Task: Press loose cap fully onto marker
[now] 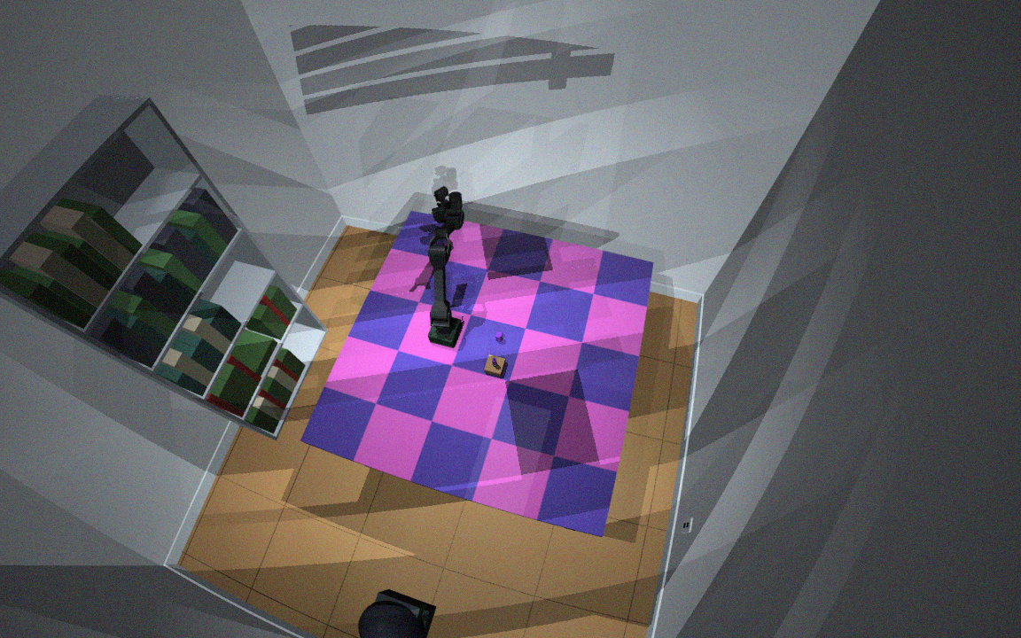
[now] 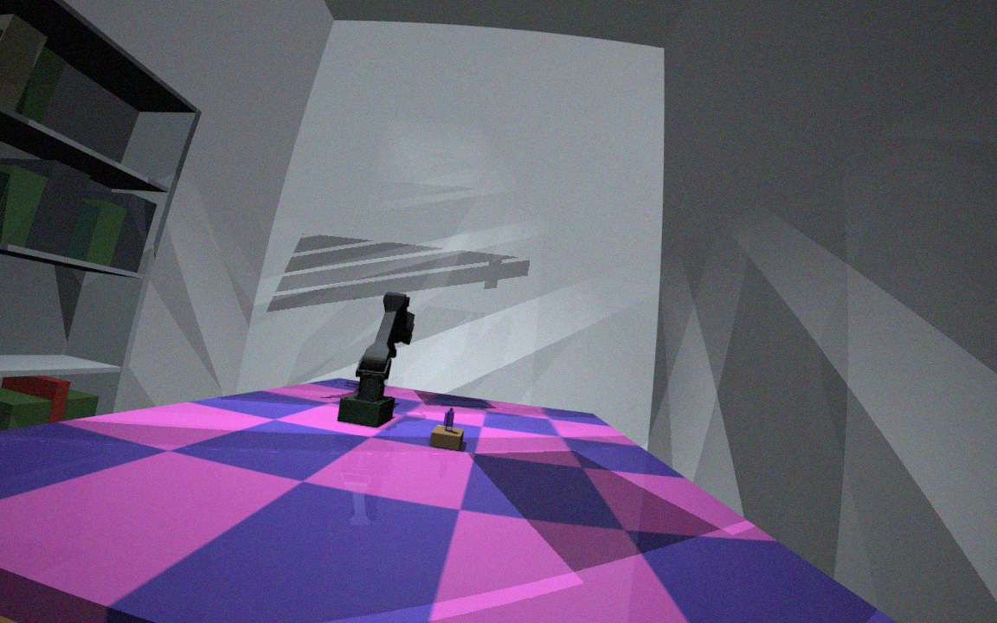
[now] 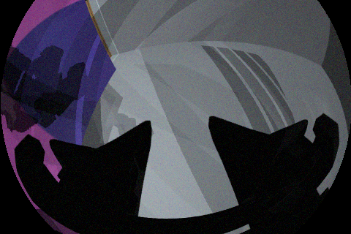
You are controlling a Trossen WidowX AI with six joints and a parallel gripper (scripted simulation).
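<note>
My gripper tip is now 560 mm short of the cap, 430 mm to the left of it and 200 mm above it. From my gripper tip the other things lie so: block: 600 mm ahead, 560 mm to the right, 210 mm below.
</note>
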